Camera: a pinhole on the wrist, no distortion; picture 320 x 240 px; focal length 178.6 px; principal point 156.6 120.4 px. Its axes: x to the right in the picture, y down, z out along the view. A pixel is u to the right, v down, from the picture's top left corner.
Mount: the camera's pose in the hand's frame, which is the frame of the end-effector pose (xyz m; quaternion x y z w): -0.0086 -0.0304 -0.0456 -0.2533 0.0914 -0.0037 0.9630
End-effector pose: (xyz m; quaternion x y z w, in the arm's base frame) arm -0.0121 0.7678 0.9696 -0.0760 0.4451 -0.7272 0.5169
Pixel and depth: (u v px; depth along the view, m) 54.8 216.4 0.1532
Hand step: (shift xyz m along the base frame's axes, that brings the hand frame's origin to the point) 0.1490 0.0150 -0.0273
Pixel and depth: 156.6 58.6 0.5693
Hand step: 0.3126 -0.3932 0.2285
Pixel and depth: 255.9 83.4 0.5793
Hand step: 0.1582 -0.6071 0.0280
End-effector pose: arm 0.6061 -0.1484 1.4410 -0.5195 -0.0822 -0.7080 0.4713
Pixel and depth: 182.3 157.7 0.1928
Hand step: 0.1347 -0.0252 0.0479
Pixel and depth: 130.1 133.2 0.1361
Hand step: 0.0801 0.0201 0.0103
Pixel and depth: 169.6 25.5 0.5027
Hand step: 0.3172 0.2450 0.3381
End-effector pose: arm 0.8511 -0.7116 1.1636 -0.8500 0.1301 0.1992 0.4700
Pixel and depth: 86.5 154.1 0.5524
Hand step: -0.3419 0.1773 -0.3941
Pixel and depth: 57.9 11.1 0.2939
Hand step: -0.1518 0.2960 -0.0775
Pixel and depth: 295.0 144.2 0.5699
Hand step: 0.2755 0.1090 -0.6150
